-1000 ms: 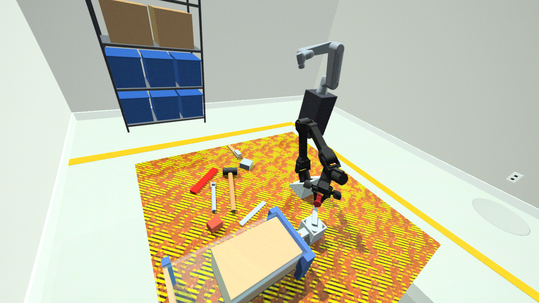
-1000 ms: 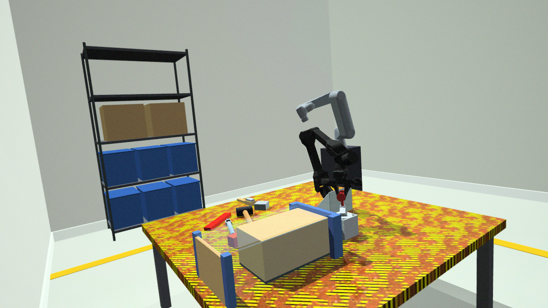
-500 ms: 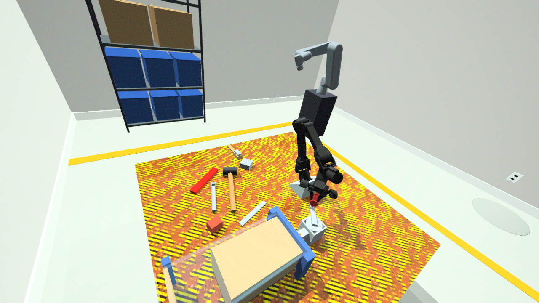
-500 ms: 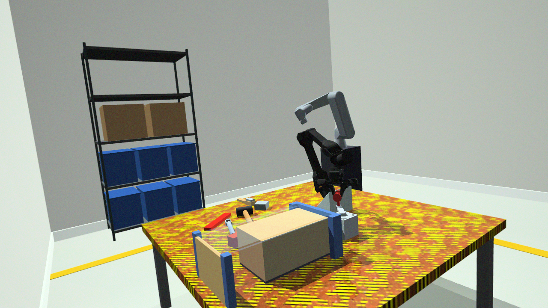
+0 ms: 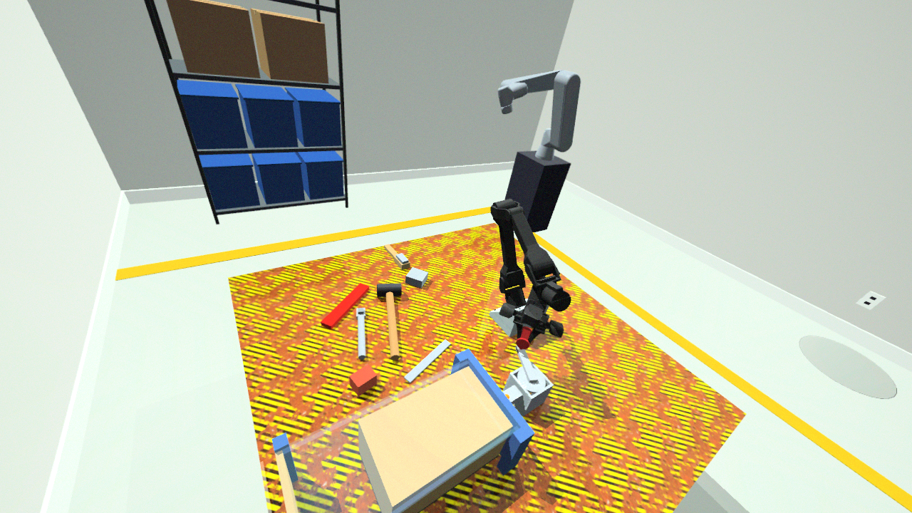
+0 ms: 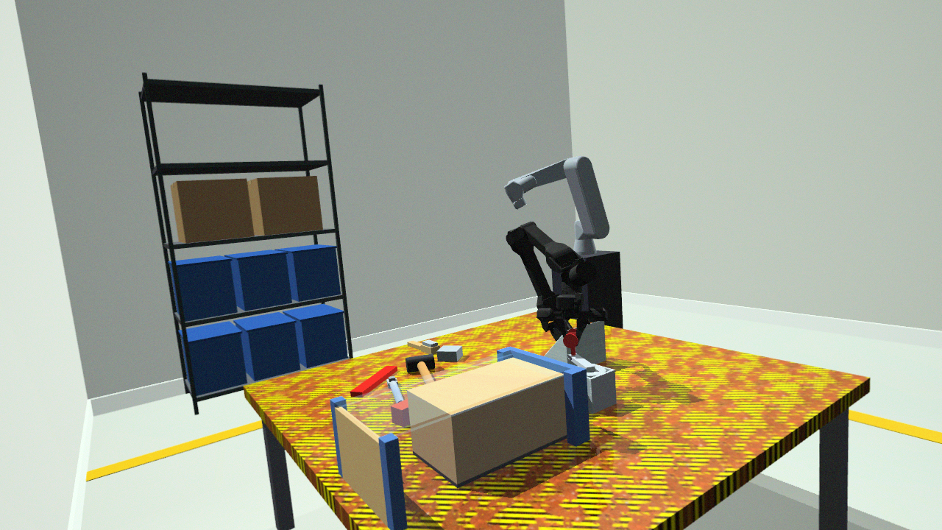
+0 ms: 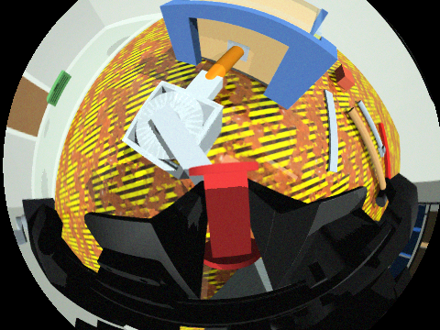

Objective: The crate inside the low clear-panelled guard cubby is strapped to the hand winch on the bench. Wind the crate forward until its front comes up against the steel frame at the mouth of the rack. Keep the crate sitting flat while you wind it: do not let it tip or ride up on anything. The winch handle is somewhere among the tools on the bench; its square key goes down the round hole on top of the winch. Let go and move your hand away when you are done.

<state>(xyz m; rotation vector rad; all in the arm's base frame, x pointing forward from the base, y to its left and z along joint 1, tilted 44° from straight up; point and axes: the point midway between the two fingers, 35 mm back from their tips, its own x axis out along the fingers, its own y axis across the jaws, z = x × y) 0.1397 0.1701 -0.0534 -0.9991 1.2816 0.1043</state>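
My gripper tip is 1 cm to the left of the red grip and 1 cm past it. Also, from my gripper tip: blue steel frame: 18 cm ahead, 9 cm to the left, 2 cm below; winch handle: 3 cm to the left, 3 cm below; grey winch: 10 cm below, 8 cm to the left, 1 cm ahead.
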